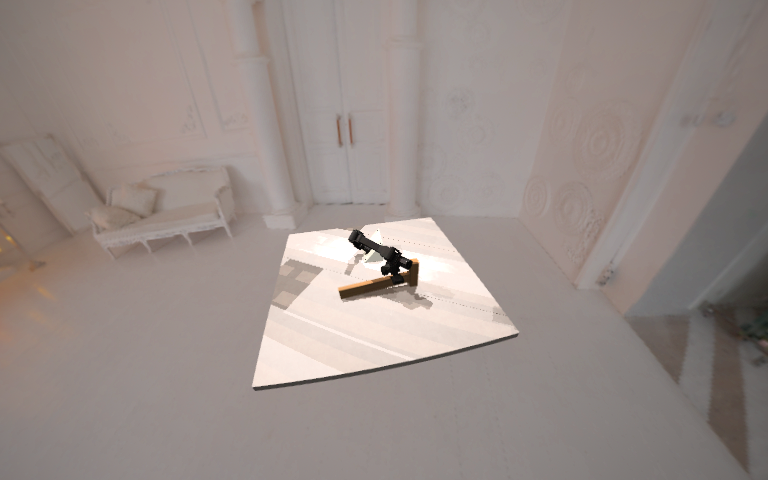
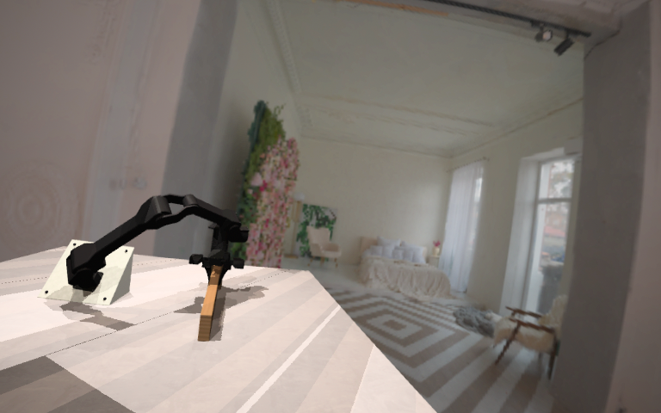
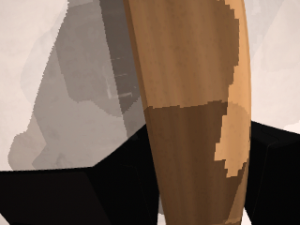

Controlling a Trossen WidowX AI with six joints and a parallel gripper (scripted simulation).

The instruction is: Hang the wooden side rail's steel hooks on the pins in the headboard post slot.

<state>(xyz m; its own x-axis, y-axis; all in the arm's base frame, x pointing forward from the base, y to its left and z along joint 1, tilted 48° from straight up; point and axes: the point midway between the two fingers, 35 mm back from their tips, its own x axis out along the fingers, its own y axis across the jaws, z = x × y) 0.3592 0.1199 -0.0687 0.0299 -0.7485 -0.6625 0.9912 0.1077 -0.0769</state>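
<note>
Right now my gripper tip is 20 mm past the wooden headboard post, 120 mm to the right of it and 40 mm below it.
</note>
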